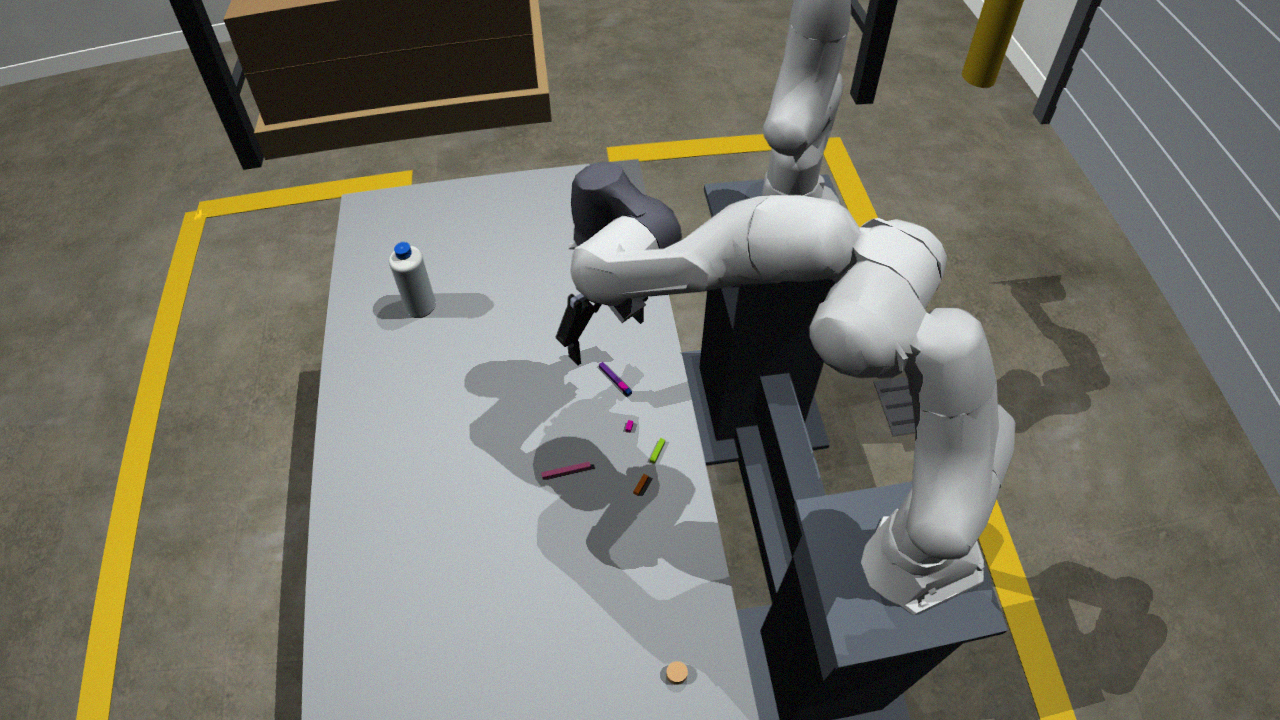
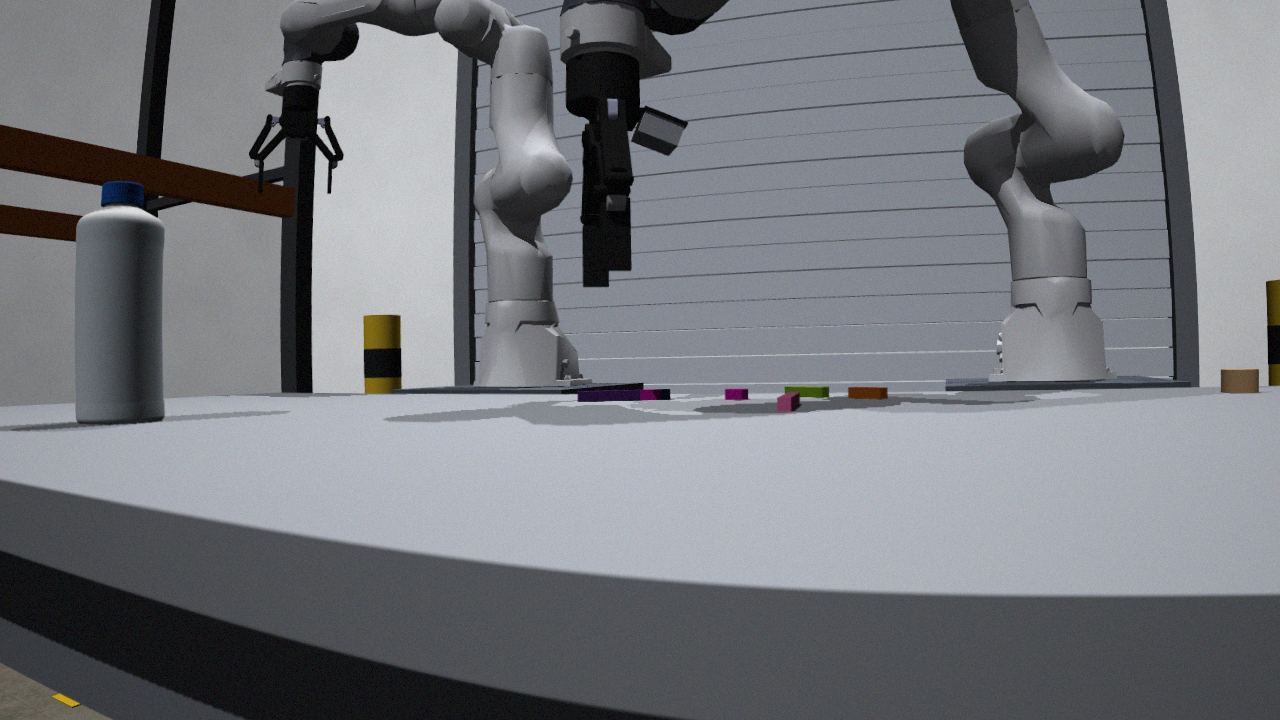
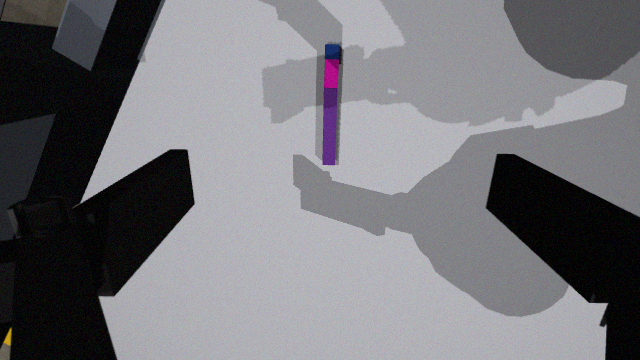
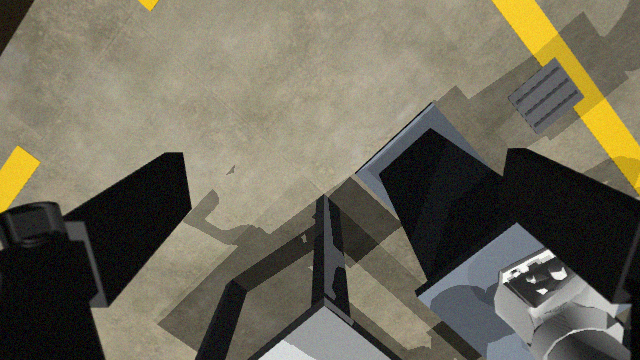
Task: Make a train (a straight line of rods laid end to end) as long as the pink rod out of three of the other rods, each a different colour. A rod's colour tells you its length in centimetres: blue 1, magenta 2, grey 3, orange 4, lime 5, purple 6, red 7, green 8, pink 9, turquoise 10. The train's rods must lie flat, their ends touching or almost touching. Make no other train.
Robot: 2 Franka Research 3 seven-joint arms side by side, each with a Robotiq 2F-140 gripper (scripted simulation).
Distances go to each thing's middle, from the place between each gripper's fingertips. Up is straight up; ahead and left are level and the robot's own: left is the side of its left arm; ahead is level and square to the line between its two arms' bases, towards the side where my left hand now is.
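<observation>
Purple rod (image 3: 330, 94): 0.12 m below my left hand (image 2: 604, 279). Counted from my right hand (image 2: 294, 191), the rod is 0.41 m below, 0.45 m ahead and 0.91 m to the left.
</observation>
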